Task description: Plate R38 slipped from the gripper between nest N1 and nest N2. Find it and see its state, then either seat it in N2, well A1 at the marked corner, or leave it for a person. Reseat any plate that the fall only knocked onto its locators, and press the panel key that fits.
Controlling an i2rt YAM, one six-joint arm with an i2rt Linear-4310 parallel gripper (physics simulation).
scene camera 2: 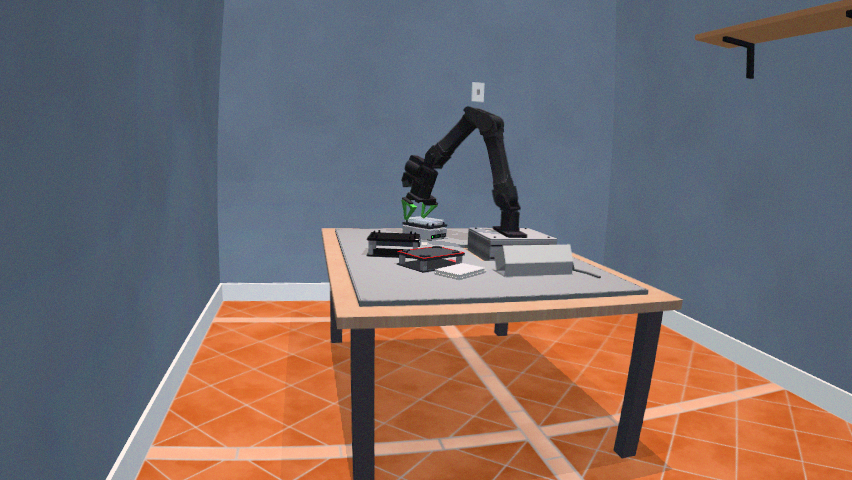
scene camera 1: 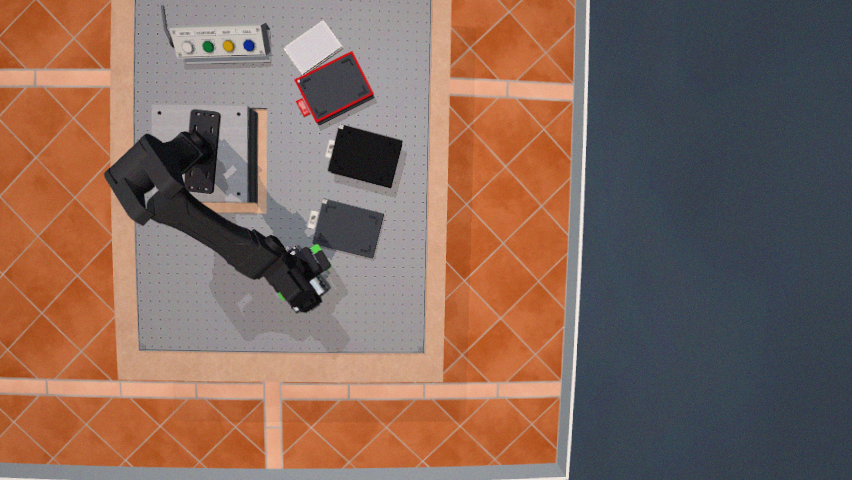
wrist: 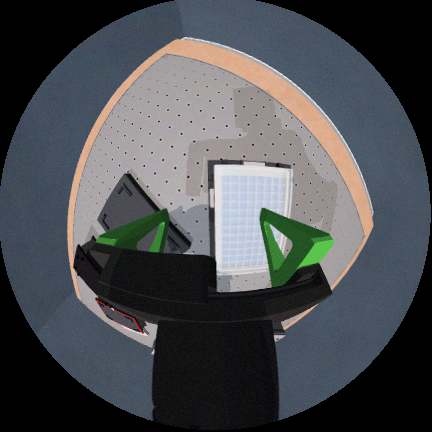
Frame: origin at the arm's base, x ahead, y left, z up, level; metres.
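Where they show: gripper, fingertip midpoint: point(scene camera 2: 414, 218) point(scene camera 1: 312, 276) point(wrist: 213, 212); arm's base, origin of the base link: point(scene camera 2: 509, 233) point(scene camera 1: 203, 152).
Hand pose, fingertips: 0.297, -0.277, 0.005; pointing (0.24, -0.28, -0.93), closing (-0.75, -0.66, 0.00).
Each offset is from my fingertips to the centre of the thing, as dx, dy, dz. "pt": to the spot under its first point.
A clear plate with pale blue wells @(-0.043, -0.017, -0.006) point(wrist: 252, 215) point(scene camera 2: 426, 220) point(scene camera 1: 318, 286) lies on a dark-topped nest @(pt +0.026, -0.026, -0.009) point(wrist: 211, 175) point(scene camera 2: 415, 231), roughly square to its edges. Whether it is fully down inside the locators I cannot tell. My gripper point(wrist: 213, 212) point(scene camera 2: 415, 217) is open and empty above it. In the wrist view one fingertip appears left of the plate, the other over its right part. A white plate @(-0.071, +0.582, -0.066) point(scene camera 1: 313, 46) point(scene camera 2: 459, 271) lies flat on the mat, close beside the red-rimmed nest @(-0.001, +0.481, -0.050) point(scene camera 1: 333, 86) point(scene camera 2: 430, 253) point(wrist: 120, 316). Plate labels are not readable.
A grey nest @(+0.071, +0.126, -0.061) point(scene camera 1: 348, 227) point(wrist: 130, 205) and a black-topped nest @(+0.098, +0.316, -0.039) point(scene camera 1: 364, 156) point(scene camera 2: 393, 237) stand along the mat. The key panel @(-0.292, +0.562, -0.031) point(scene camera 1: 218, 53) point(scene camera 2: 533, 260) has white @(-0.363, +0.529, -0.009) point(scene camera 1: 188, 47), green @(-0.313, +0.536, -0.009) point(scene camera 1: 208, 45), yellow @(-0.264, +0.543, -0.009) point(scene camera 1: 228, 45) and blue @(-0.214, +0.550, -0.009) point(scene camera 1: 248, 45) keys.
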